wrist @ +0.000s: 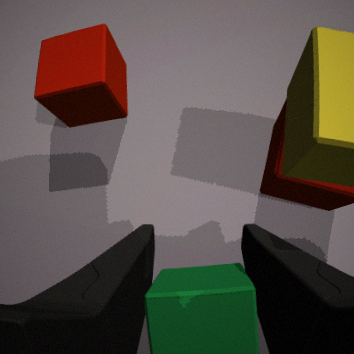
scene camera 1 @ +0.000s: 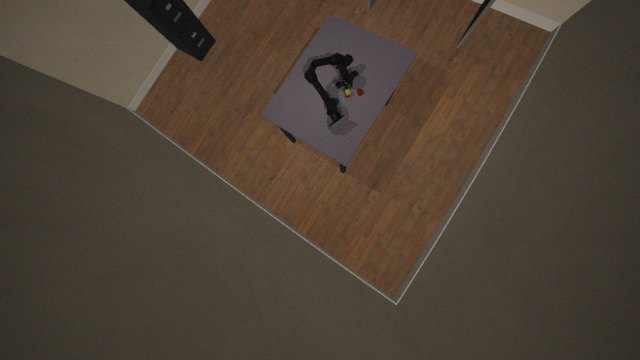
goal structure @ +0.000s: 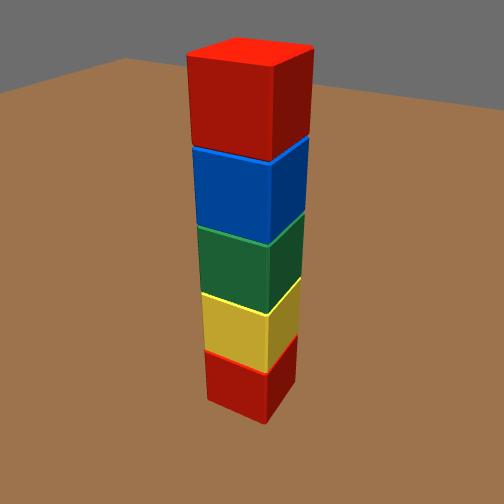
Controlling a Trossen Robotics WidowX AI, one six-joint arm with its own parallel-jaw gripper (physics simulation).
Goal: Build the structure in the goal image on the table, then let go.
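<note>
My gripper is shut on a green cube, low over the table. A yellow cube rests on a red cube, at the right of the wrist view, partly cut off by its edge. The yellow cube sits slightly askew and hides most of the red one. A second red cube stands alone on the table, at the upper left of the wrist view. A blue cube lies beside my arm in the scene view, partly hidden by it.
The grey table carries the arm, whose base stands near one end. The blue cube is close to the arm's lower link. Shadows of the gripper and cubes fall on the table. A dark cabinet stands on the floor away from the table.
</note>
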